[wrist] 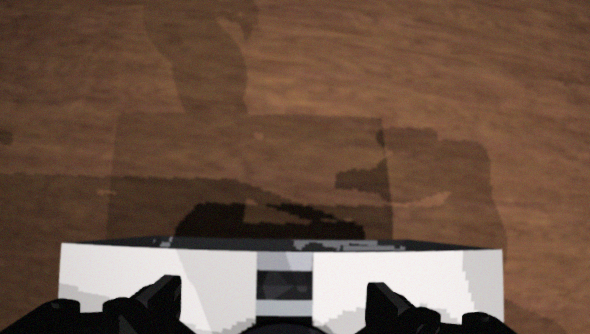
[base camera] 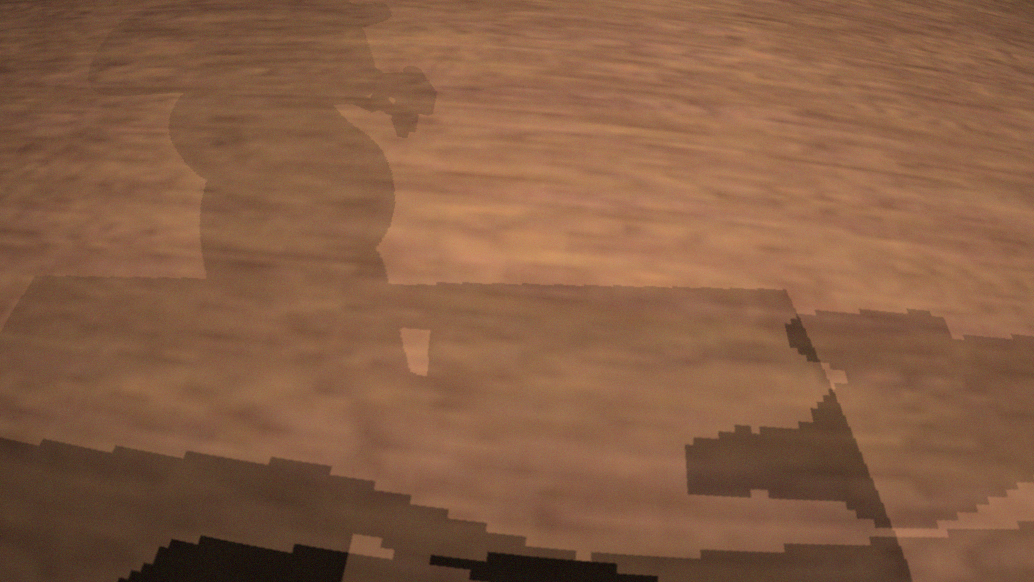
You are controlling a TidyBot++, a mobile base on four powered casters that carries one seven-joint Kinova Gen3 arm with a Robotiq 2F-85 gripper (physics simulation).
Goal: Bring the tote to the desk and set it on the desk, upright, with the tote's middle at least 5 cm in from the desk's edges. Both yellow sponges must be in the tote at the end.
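Frame: origin at the arm's base, x back, y left, z down, level; metres.
Seen in the pictures: gripper, fingertip midpoint: (wrist: pixel 274 300).
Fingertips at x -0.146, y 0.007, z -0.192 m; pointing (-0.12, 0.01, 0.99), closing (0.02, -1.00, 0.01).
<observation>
A point is followed by its place in that frame.
My gripper (wrist: pixel 274 300) {x -0.146, y 0.007, z -0.192 m} is open in the wrist view. Its two black fingers stand wide apart at the bottom, with no object held between them. The tote, the yellow sponges and the desk do not show in the base camera view or the wrist view, so where the gripper is relative to them cannot be told.
The white front of my own base (wrist: pixel 220 270) {x -0.130, y 0.068, z 0.014 m}, with a grey and black middle strip, spans the bottom of the wrist view behind the fingers. Brown wood-grain floor (base camera: pixel 651 180) {x -0.561, y -0.134, z 0.396 m} (wrist: pixel 450 65) {x -0.577, y -0.414, z 0.396 m} lies in front. Dark overlapping shadows (base camera: pixel 289 180) {x -0.552, y 0.196, z 0.396 m} (wrist: pixel 210 65) {x -0.549, y 0.183, z 0.396 m}, one shaped like the arm, fall across it.
</observation>
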